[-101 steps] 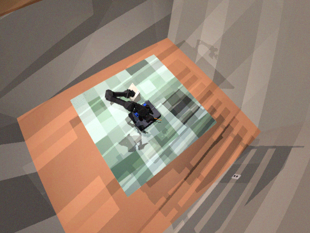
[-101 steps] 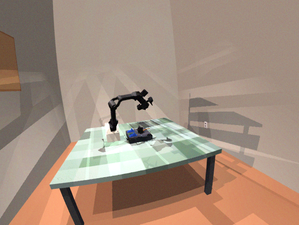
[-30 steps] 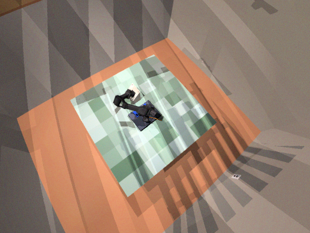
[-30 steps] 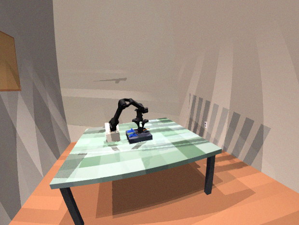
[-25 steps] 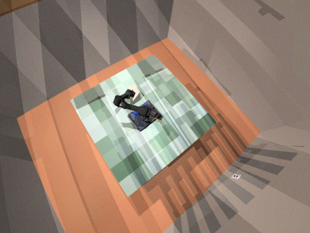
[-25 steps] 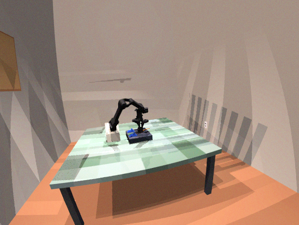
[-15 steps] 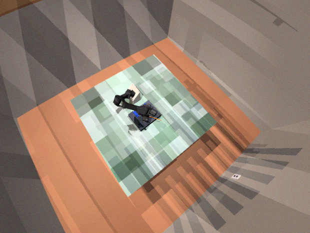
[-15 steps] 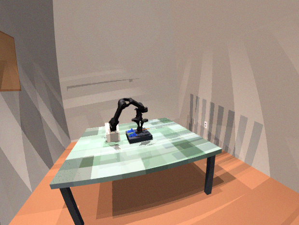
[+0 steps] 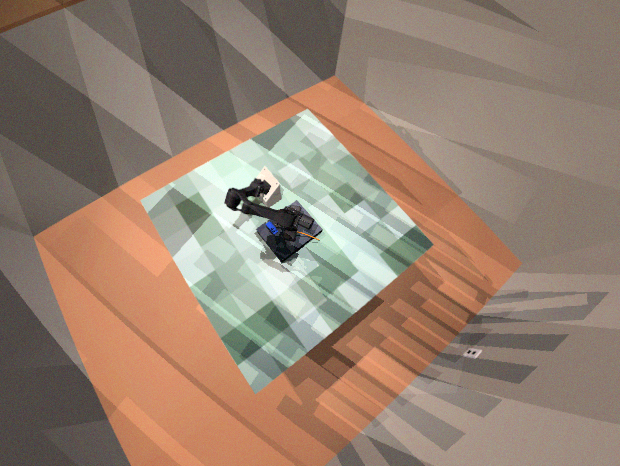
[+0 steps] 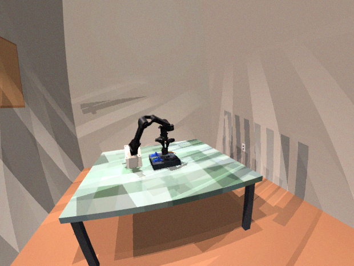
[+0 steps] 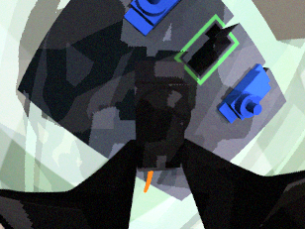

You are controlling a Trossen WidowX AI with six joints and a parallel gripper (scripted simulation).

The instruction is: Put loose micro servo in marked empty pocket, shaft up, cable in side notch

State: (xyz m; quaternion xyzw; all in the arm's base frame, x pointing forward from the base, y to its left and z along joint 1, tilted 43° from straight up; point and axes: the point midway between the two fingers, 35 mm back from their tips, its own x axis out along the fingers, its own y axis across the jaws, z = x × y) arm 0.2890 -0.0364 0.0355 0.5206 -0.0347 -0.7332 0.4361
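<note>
My gripper tip is now 1 cm short of the dark deck and 10 cm above it.
</note>
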